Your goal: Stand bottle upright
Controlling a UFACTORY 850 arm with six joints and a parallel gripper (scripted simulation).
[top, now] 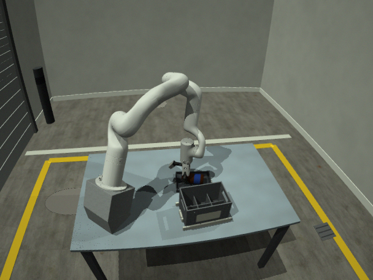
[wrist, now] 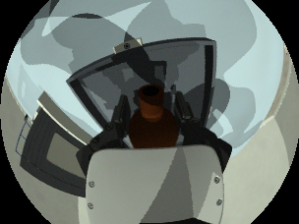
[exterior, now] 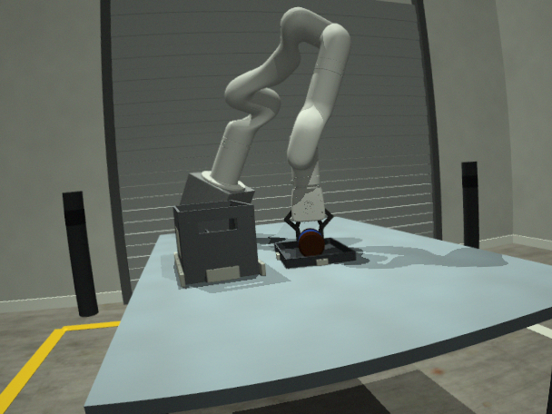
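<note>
Right now my hand is 5 cm short of the bottle and 1 cm to the left of it. Round my hand: crate: 7 cm ahead, 30 cm to the right, 4 cm above; tray: 6 cm ahead, 2 cm to the right, 3 cm below.
</note>
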